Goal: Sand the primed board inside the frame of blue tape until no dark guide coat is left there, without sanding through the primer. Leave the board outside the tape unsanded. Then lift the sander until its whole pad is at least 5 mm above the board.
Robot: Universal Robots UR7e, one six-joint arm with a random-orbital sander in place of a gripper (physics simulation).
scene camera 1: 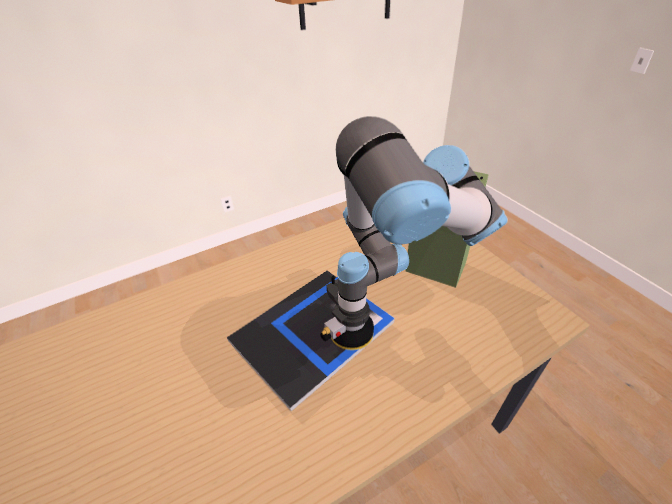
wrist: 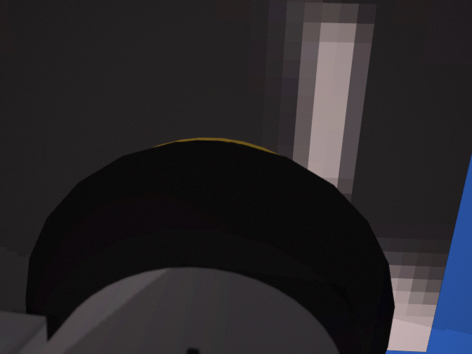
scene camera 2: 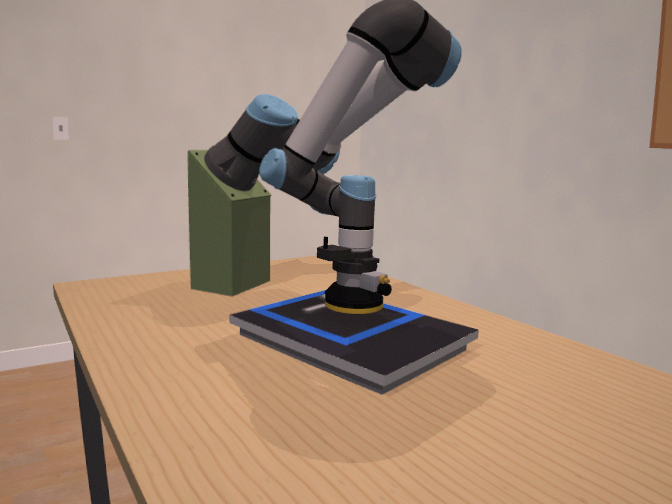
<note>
In view: a blue tape frame (scene camera 1: 327, 369), a dark guide coat patch (scene camera 2: 385, 352) and a primed board (scene camera 2: 371, 380).
The blue tape frame is seen too in scene camera 2 (scene camera 2: 262, 310). The dark guide coat patch is seen too in the wrist view (wrist: 367, 102).
</note>
